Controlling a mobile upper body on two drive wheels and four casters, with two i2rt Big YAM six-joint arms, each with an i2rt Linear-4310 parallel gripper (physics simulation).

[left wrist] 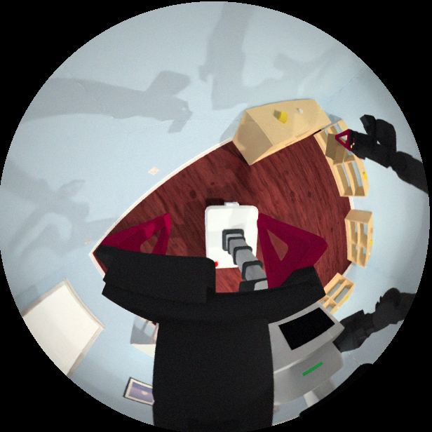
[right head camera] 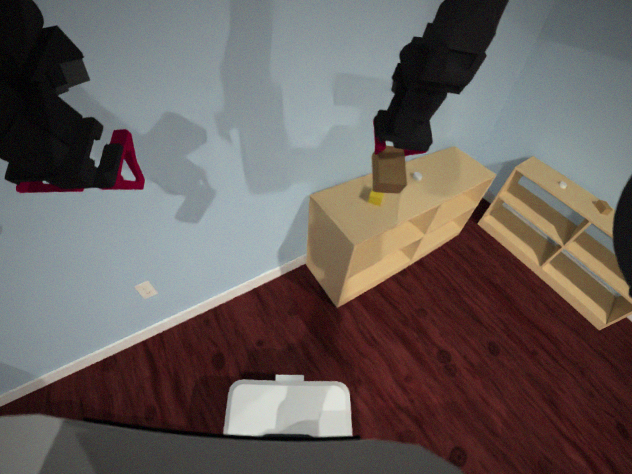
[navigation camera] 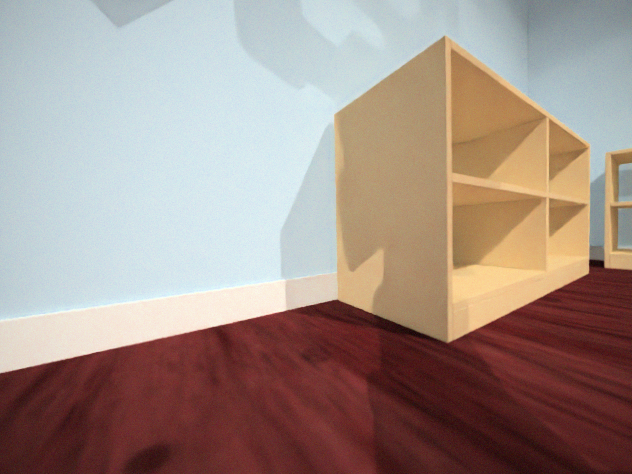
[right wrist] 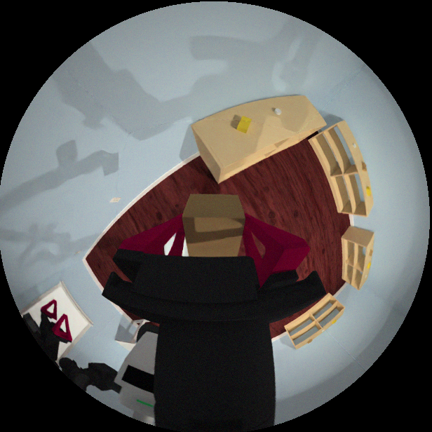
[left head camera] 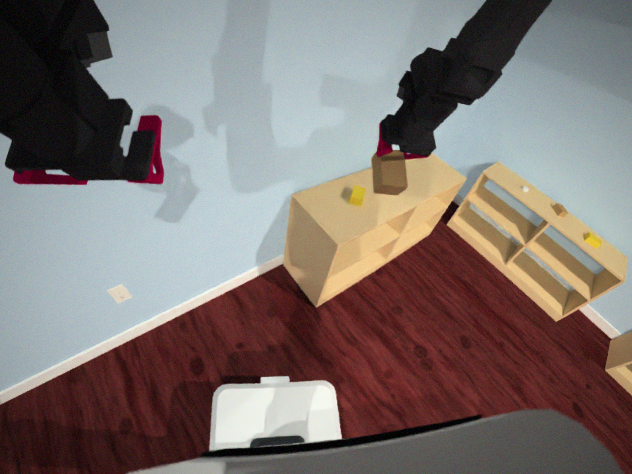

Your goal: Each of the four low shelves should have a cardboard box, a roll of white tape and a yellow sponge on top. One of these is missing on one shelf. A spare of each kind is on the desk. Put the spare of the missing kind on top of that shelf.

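Places are measured from the left arm's base along level axes (x ahead, y left, z up), in metres.
Pixels of known places: left gripper, fingertip midpoint: (right head camera: 112, 185) (left head camera: 123, 178); right gripper, fingertip midpoint: (right head camera: 389, 152) (left head camera: 389, 155).
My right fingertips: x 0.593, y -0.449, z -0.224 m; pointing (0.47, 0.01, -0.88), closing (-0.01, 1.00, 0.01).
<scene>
For each thing: its middle in the pictures, then the offset to it from my right fingertips. Level surfaces: height alone.
- brown cardboard box at the middle of its body: (right head camera: 388, 169) (left head camera: 388, 172) dx -0.025, dy +0.001, dz -0.027 m
- yellow sponge at the middle of its body: (right head camera: 377, 194) (left head camera: 357, 195) dx +0.511, dy -0.185, dz -0.553 m
- white tape roll at the middle of its body: (right head camera: 417, 176) dx +0.710, dy -0.464, dz -0.564 m
- second shelf at its surface level: dz -0.576 m
- tape at the middle of its body: (left head camera: 525, 188) dx +0.782, dy -1.642, dz -0.564 m
- dark red floor at its surface level: dz -1.186 m
My right gripper (left head camera: 400, 152) (right head camera: 395, 148) (left wrist: 339, 139) (right wrist: 213, 217) is shut on a brown cardboard box (left head camera: 390, 176) (right head camera: 389, 173) (right wrist: 214, 237), held in the air. In the head views it overlaps the nearest low shelf (left head camera: 326, 214) (right head camera: 347, 219) (right wrist: 220, 135) (navigation camera: 393, 178). On that shelf lie a yellow sponge (left head camera: 356, 195) (right head camera: 376, 197) (left wrist: 282, 117) (right wrist: 244, 124) and a white tape roll (right head camera: 417, 176) (left wrist: 300, 111) (right wrist: 278, 111); no box shows on it. The second shelf (left head camera: 541, 198) carries tape (left head camera: 524, 188), a box (left head camera: 559, 209) and a sponge (left head camera: 592, 239). My left gripper (left head camera: 107, 181) (left wrist: 213, 217) is open and empty.
The nearest shelf stands against the blue wall, ahead and right in the navigation view. Two more shelves show at the right wrist view's right edge and lower right. My white base (left head camera: 275, 408) (right head camera: 290, 403) stands on the dark red floor (left head camera: 357, 346).
</scene>
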